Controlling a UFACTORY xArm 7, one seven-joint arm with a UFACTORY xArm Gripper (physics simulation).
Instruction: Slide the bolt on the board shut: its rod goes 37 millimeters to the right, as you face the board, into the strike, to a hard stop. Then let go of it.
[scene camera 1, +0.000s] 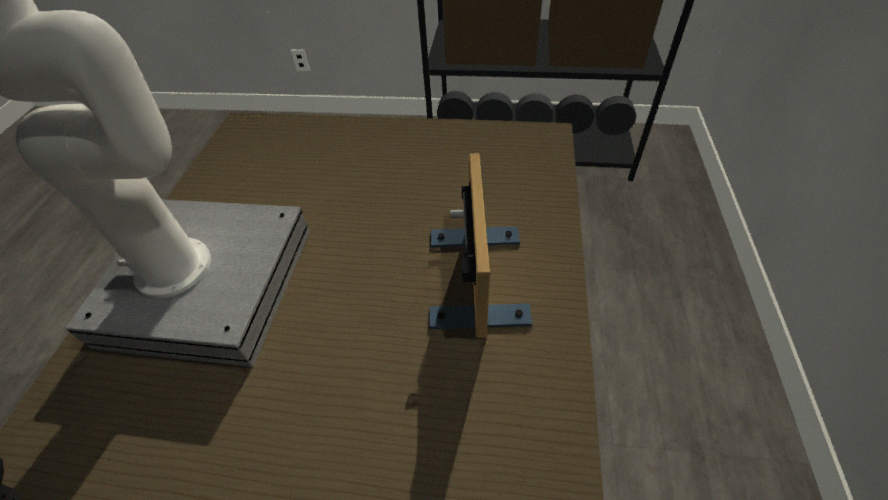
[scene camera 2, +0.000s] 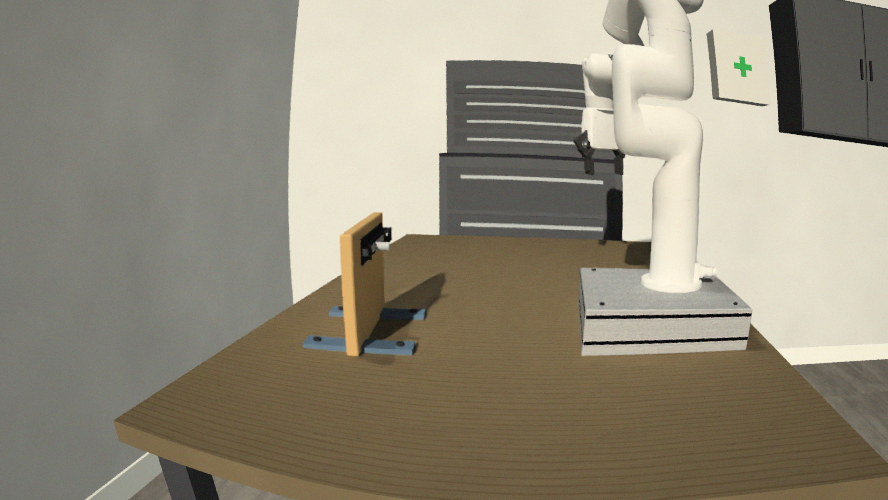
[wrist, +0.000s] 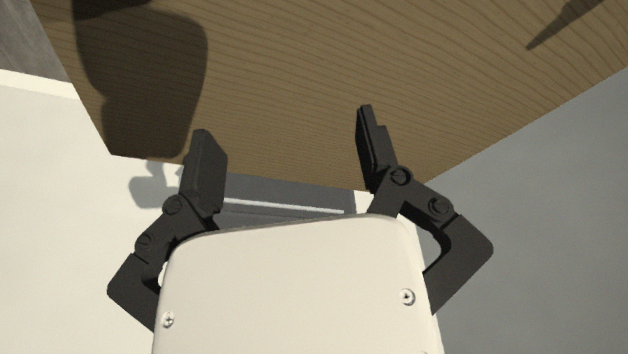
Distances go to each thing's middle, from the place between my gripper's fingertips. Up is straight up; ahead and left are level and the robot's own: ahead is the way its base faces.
Labels:
Right now my hand is 440 mm short of the wooden board (scene camera 1: 480, 316), 490 mm to the right of it and 150 mm above it.

